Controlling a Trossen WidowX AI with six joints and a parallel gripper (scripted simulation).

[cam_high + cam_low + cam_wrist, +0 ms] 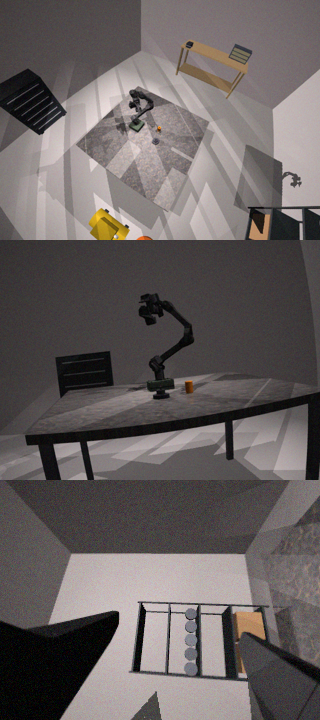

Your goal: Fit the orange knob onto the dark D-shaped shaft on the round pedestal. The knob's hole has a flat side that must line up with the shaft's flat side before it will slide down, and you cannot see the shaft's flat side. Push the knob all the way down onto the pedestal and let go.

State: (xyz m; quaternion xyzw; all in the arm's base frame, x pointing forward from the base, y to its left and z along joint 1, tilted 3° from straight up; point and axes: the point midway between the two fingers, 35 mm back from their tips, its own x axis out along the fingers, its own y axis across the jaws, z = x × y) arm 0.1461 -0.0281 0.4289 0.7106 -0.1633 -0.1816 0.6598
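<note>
Right now the orange knob is 100 mm ahead of my gripper tip, 230 mm to the left of it and 460 mm below it. Round my gripper tip: round dark pedestal 190 mm ahead, 80 mm to the left, 460 mm below.
</note>
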